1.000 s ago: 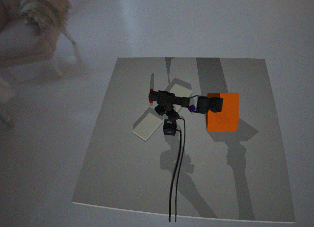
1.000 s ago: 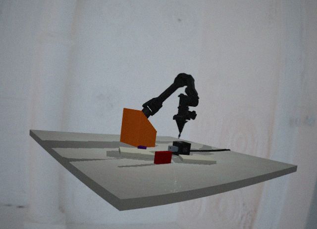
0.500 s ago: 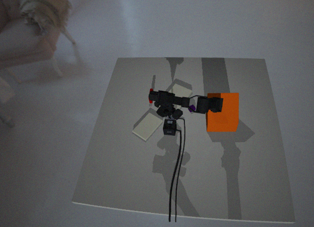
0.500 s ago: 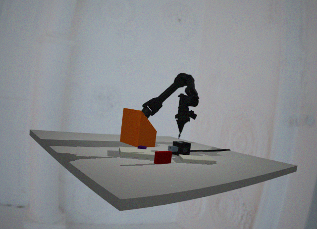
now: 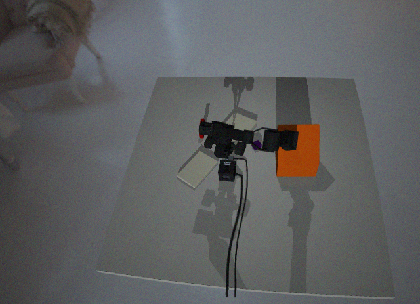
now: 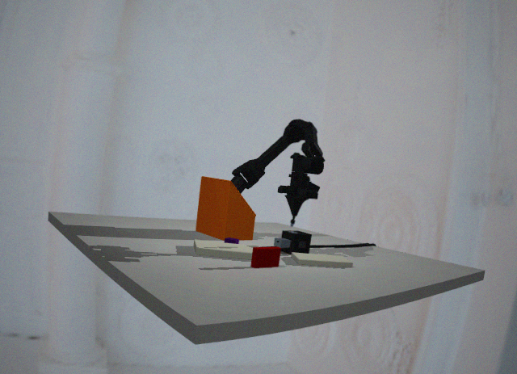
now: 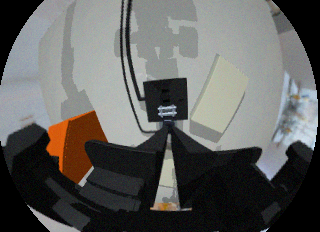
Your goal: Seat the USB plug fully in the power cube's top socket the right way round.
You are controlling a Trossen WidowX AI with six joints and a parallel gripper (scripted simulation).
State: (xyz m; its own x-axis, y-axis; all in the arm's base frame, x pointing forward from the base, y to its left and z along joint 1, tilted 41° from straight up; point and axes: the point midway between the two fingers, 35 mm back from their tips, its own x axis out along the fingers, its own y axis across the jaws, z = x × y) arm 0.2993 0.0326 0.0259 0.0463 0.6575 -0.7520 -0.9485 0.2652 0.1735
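Now: the grey USB plug 2 cm below my gripper tip. Also, from my gripper tip: purple piece (15 cm behind, 14 cm to the right, 12 cm below); red block (27 cm to the right, 14 cm ahead, 11 cm below).
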